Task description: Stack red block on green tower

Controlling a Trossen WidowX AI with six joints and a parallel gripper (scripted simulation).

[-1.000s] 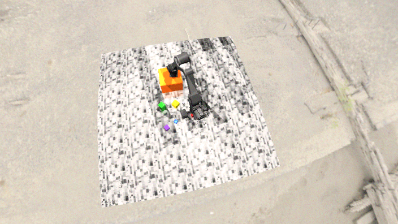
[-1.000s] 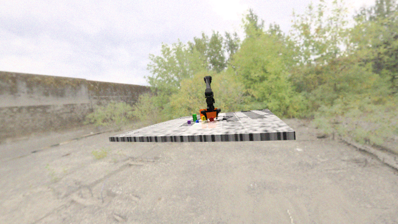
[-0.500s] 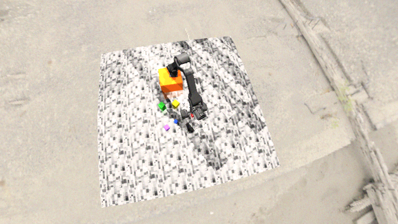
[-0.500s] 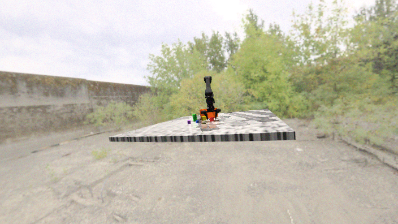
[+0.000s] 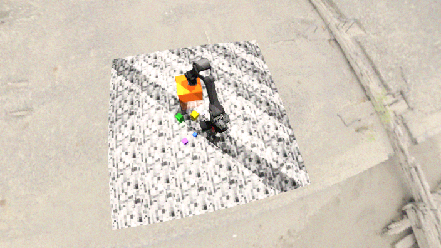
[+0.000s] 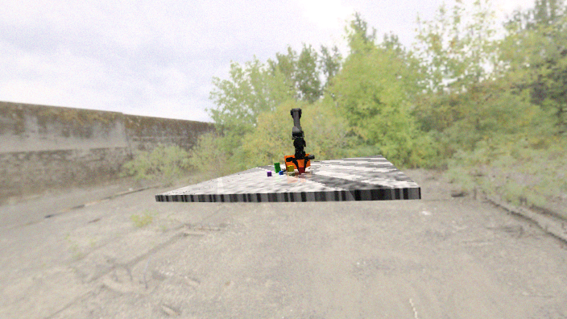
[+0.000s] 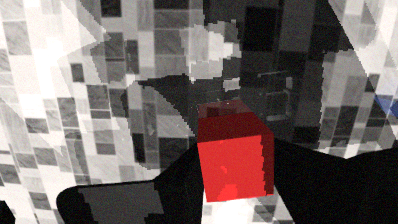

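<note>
My gripper tip is now 140 mm to the left of the yellow block, 80 mm past it and 10 mm below it. From my gripper tip the other things lie so: red block 10 mm above; then blue block 130 mm to the right, 60 mm ahead; then purple block 190 mm to the right, 110 mm ahead, 10 mm above.
</note>
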